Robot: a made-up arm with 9 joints. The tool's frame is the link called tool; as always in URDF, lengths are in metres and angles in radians.
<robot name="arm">
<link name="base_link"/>
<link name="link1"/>
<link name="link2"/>
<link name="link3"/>
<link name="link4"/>
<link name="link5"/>
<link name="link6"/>
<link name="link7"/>
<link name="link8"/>
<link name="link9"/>
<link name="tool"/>
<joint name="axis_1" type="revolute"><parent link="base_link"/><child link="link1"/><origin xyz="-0.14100 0.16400 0.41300"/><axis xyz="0.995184 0.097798 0.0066"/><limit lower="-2.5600" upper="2.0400" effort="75" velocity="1.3"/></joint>
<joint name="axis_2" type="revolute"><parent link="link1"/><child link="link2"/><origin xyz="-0.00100 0.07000 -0.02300"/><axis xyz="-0.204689 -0.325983 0.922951"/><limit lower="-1.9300" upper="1.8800" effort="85" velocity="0.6"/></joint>
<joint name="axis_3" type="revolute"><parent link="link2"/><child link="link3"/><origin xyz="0.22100 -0.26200 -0.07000"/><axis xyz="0 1 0"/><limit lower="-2.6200" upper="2.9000" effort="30" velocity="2.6"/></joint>
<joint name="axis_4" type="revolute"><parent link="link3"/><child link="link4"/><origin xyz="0.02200 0.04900 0.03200"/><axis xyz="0.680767 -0.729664 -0.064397"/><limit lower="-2.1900" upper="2.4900" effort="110" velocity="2"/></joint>
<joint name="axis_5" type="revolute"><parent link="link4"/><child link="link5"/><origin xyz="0.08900 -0.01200 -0.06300"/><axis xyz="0.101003 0.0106 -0.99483"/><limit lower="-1.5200" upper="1.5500" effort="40" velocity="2.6"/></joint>
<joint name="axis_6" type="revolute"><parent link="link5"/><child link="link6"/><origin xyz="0.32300 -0.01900 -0.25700"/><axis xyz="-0.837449 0.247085 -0.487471"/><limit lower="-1.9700" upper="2.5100" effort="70" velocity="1.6"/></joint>
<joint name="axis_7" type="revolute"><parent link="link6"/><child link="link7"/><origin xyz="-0.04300 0.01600 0.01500"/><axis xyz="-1 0 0"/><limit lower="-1.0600" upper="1.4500" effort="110" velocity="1.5"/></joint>
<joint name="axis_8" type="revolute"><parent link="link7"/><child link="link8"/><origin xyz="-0.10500 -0.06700 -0.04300"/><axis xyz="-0.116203 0.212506 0.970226"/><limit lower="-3.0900" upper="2.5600" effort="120" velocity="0.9"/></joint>
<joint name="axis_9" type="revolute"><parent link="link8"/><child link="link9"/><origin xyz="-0.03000 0.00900 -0.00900"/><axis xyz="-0.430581 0.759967 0.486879"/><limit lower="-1.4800" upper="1.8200" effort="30" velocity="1"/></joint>
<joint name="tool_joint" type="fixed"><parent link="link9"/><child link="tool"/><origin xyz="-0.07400 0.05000 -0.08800" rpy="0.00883 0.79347 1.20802"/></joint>
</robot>
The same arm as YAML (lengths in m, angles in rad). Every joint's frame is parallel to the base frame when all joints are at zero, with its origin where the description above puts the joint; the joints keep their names.
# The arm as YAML. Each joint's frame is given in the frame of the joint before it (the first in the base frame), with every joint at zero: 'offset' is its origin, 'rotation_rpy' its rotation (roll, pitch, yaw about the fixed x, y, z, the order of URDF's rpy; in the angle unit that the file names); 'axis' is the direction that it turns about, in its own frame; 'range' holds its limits. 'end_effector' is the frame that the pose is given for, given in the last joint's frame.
length_unit: m
angle_unit: rad
chain:
  - id: axis_1
    offset: [-0.141, 0.164, 0.413]
    rotation_rpy: [0.0, 0.0, 0.0]
    axis: [0.995184, 0.097798, 0.0066]
    range: [-2.56, 2.04]
  - id: axis_2
    offset: [-0.001, 0.07, -0.023]
    rotation_rpy: [0.0, 0.0, 0.0]
    axis: [-0.204689, -0.325983, 0.922951]
    range: [-1.93, 1.88]
  - id: axis_3
    offset: [0.221, -0.262, -0.07]
    rotation_rpy: [0.0, 0.0, 0.0]
    axis: "+y"
    range: [-2.62, 2.9]
  - id: axis_4
    offset: [0.022, 0.049, 0.032]
    rotation_rpy: [0.0, 0.0, 0.0]
    axis: [0.680767, -0.729664, -0.064397]
    range: [-2.19, 2.49]
  - id: axis_5
    offset: [0.089, -0.012, -0.063]
    rotation_rpy: [0.0, 0.0, 0.0]
    axis: [0.101003, 0.0106, -0.99483]
    range: [-1.52, 1.55]
  - id: axis_6
    offset: [0.323, -0.019, -0.257]
    rotation_rpy: [0.0, 0.0, 0.0]
    axis: [-0.83742, 0.247106, -0.487511]
    range: [-1.97, 2.51]
  - id: axis_7
    offset: [-0.043, 0.016, 0.015]
    rotation_rpy: [0.0, 0.0, 0.0]
    axis: "-x"
    range: [-1.06, 1.45]
  - id: axis_8
    offset: [-0.105, -0.067, -0.043]
    rotation_rpy: [0.0, 0.0, 0.0]
    axis: [-0.116203, 0.212506, 0.970226]
    range: [-3.09, 2.56]
  - id: axis_9
    offset: [-0.03, 0.009, -0.009]
    rotation_rpy: [0.0, 0.0, 0.0]
    axis: [-0.430581, 0.759967, 0.486879]
    range: [-1.48, 1.82]
end_effector:
  offset: [-0.074, 0.05, -0.088]
  rotation_rpy: [0.0088, 0.7935, 1.208]

